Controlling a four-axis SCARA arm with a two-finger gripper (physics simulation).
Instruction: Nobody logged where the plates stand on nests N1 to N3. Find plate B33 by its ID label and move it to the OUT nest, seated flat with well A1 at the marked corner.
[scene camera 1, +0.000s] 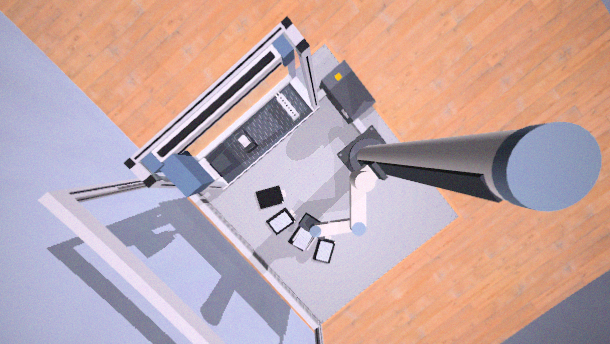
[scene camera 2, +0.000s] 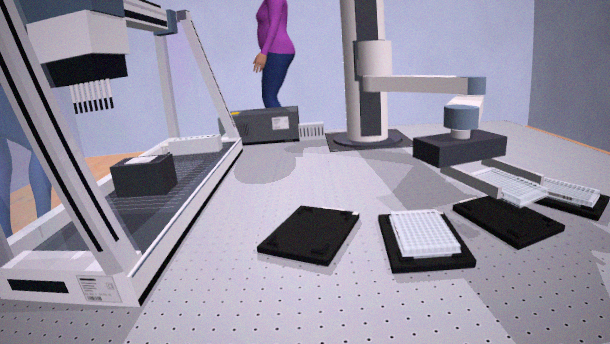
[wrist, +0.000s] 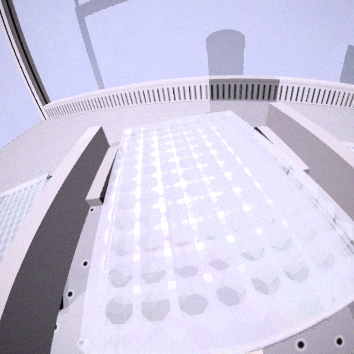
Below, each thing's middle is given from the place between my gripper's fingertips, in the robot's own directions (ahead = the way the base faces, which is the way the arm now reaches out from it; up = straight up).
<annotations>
I see my gripper 3 cm past the OUT nest (scene camera 2: 519, 227), 1 cm to the left of it and 6 cm above it. The rest, counted from my hand: black box (scene camera 2: 151, 179) (18 cm behind, 71 cm to the right, 1 cm above); then white well plate (scene camera 2: 573, 194) (8 cm behind, 17 cm to the left, 5 cm below).
</annotations>
